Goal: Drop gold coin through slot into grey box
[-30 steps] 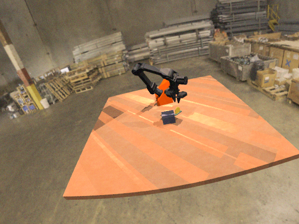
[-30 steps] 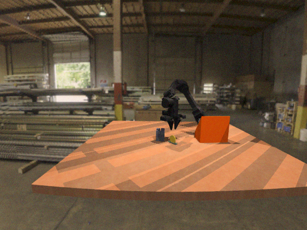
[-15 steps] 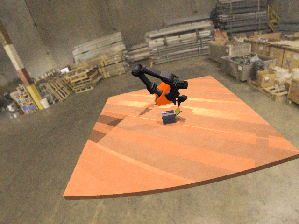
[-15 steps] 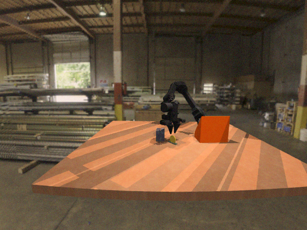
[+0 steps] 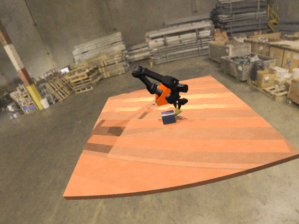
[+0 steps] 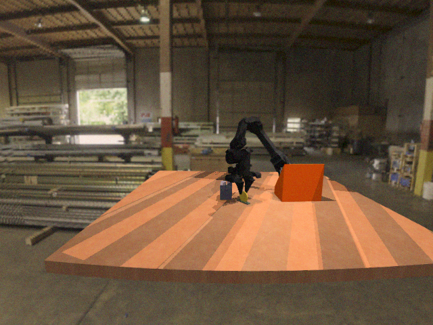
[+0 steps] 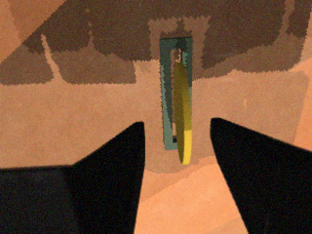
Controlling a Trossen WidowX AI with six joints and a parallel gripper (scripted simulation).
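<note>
My gripper tip is now 2 cm above the gold coin.
</note>
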